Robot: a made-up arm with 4 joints.
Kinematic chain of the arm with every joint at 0, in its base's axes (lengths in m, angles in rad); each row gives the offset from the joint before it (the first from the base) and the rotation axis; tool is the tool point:
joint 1: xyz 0 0 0.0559 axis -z
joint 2: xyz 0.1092 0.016 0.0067 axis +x
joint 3: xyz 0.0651 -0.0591 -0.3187 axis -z
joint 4: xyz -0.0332 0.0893 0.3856 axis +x
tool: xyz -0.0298 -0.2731 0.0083
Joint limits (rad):
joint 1: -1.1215..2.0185
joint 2: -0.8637..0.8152
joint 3: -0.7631..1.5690
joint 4: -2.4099..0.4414
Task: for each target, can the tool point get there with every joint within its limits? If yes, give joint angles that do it. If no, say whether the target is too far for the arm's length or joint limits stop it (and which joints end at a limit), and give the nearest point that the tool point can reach.
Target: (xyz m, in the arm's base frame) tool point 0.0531 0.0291 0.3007
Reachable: yes | joints 0.5611 -0.4995 0.9719 -0.5940
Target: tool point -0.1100 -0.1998 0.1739
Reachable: yes | joints 0.7146 0.6277 0.6185 -0.6115
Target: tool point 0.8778 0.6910 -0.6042
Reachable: no: too far | nearest point 0.3655 0.2877 0.0631 | short by 0.933 m
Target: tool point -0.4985 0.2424 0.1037
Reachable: no: joint limits stop it (at a limit: joint 1, joint 2) | nearest point -0.2875 0.2058 0.0966 | short by 0.214 m
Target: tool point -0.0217 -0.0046 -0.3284
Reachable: no: joint limits stop it (at a limit: joint 1, joint 2, joint 4) | nearest point -0.1190 -0.0320 -0.1152 | short by 0.236 m
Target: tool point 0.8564 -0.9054 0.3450
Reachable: no: too far | nearest point 0.3534 -0.3736 0.2172 | short by 0.743 m
